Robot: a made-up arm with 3 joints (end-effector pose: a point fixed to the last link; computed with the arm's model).
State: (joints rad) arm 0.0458 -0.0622 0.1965
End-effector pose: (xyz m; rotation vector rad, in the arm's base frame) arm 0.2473 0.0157 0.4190 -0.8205 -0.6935 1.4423
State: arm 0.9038 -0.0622 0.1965
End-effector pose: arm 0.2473 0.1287 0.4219 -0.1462 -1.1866 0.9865
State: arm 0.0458 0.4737 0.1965
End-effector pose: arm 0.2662 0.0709 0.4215 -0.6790 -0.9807 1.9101
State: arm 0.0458 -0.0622 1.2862
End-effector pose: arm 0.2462 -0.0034 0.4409 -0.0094 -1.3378 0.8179
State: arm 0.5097 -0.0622 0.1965
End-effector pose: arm 0.2473 0.0773 0.4083 -0.4579 -0.9806 1.2123
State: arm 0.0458 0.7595 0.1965
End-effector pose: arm 0.2636 0.1022 0.4229 -0.5758 -1.1350 2.1540
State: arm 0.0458 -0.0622 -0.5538
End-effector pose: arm 0.2470 0.0116 0.3988 -1.3455 -0.0926 1.7355
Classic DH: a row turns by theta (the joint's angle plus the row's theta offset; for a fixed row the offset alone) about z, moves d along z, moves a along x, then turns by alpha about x. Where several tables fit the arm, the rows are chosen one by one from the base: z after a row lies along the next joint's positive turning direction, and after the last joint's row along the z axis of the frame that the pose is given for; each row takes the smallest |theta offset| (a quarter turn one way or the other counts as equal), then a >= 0, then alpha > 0; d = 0 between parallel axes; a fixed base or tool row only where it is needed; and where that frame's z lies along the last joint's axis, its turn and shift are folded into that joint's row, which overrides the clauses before.
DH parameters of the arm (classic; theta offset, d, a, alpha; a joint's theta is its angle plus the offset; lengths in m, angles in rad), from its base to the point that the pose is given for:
base (fixed): 1.5708 0.544 0.069 1.5708
joint 1: 0 0.156 0.003 -1.5708
joint 2: 0 -0.126 -0.084 1.5708
joint 3: -0.2674 0.1031 0.0275 -2.5467
tool (fixed): 0.0577 0.0098 0 0

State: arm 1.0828 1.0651 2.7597
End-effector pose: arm 0.2976 0.1850 0.5200 2.7992 -1.2725 -0.1328
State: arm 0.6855 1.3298 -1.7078
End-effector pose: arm 0.2658 0.2233 0.4719 2.5283 0.9402 -1.3292
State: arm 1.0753 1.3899 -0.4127
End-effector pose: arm 0.2313 0.2321 0.5534 -1.0430 -2.3159 1.5354
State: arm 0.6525 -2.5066 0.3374
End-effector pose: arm 0.0457 0.1351 0.4452 -0.3124 0.6461 -0.6375
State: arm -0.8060 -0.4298 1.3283
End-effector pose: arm 0.2109 -0.0754 0.5511 -0.9201 -1.0249 1.0133
